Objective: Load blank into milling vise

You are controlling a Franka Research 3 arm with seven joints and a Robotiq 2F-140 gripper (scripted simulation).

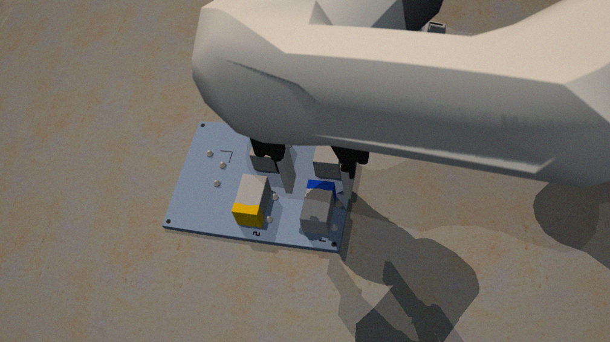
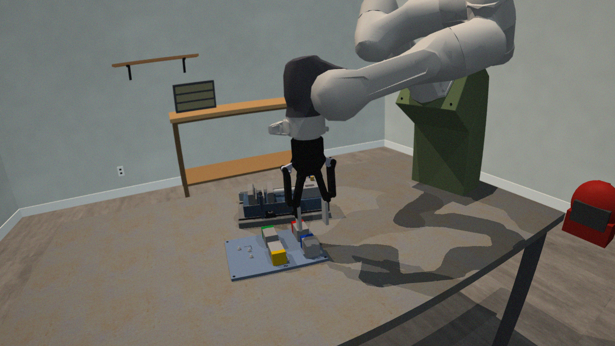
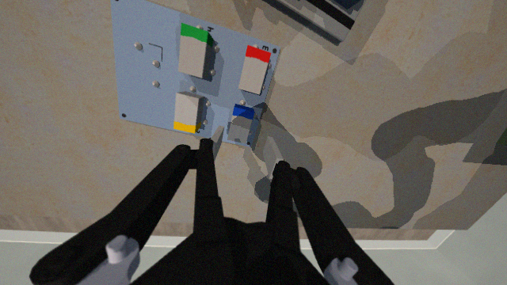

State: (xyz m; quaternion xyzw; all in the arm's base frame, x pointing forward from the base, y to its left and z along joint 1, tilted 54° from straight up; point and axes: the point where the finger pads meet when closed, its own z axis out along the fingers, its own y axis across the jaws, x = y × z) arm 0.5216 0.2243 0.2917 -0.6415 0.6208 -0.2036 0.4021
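The blue-ended blank is 9 cm below my hand and 1 cm ahead of it. The rest, counted from my hand: red-ended blank (9 cm to the right, 9 cm below, 3 cm ahead); infeed plate (11 cm below, 11 cm ahead, 3 cm to the right); yellow-ended blank (10 cm ahead, 9 cm below, 2 cm to the left).
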